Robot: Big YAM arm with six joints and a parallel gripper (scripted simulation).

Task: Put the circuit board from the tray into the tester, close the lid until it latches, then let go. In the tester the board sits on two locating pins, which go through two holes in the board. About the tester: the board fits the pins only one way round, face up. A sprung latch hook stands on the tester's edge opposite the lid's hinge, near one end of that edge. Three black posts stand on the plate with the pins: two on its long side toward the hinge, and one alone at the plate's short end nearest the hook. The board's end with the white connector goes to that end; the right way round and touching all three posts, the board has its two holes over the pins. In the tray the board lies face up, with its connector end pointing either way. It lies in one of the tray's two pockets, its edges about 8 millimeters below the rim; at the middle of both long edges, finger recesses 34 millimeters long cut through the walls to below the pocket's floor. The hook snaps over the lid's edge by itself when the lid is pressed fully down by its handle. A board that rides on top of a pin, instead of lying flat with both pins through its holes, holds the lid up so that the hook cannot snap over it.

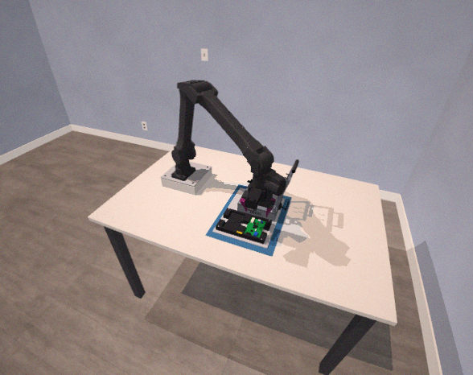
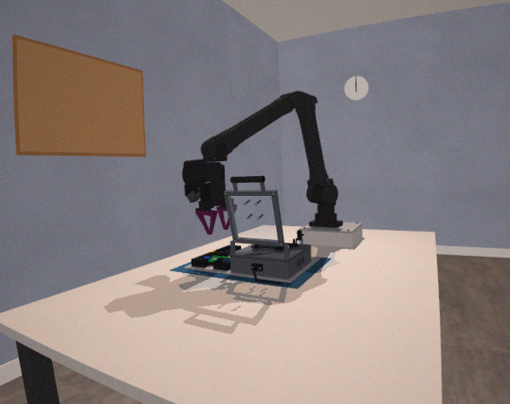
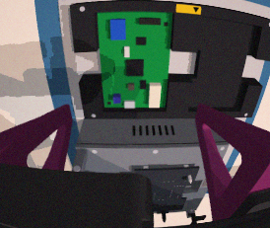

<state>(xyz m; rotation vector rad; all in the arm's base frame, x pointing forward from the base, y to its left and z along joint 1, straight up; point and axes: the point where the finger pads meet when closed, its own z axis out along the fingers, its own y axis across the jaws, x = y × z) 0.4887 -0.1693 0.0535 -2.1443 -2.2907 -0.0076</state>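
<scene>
Now: the green circuit board 90 mm below my hand. The rest, counted from my hand: clear lid 70 mm ahead, 180 mm to the left, 70 mm above; small latch hook 120 mm behind, 220 mm to the left, 20 mm below.
</scene>
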